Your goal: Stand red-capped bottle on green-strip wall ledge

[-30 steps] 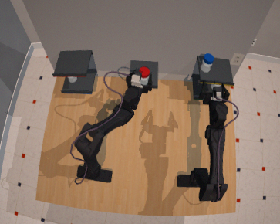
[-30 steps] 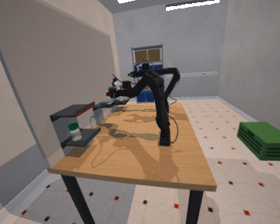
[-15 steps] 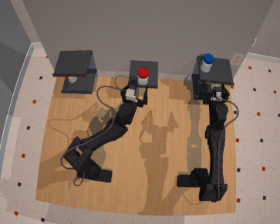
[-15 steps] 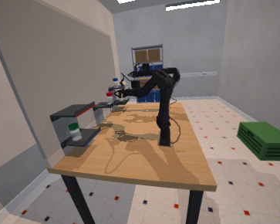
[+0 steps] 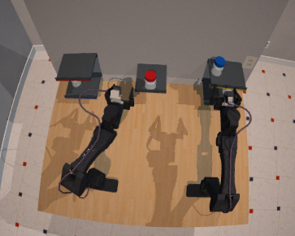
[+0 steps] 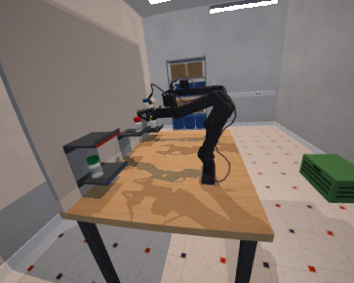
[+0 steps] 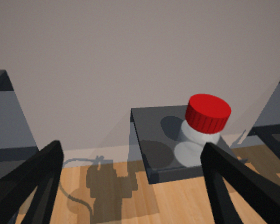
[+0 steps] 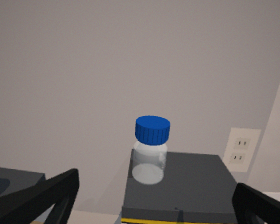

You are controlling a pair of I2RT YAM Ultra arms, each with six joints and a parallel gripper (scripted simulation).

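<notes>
Now: right hand 12 cm short of the red-capped bottle, 33 cm to the right of it and 18 cm above it. From my right hand the other things lie so: yellow-capped bottle 19 cm ahead, 11 cm to the right, 28 cm below; blue-capped bottle 18 cm ahead, 9 cm below; green-capped bottle 17 cm ahead, 77 cm to the left, 28 cm below.
</notes>
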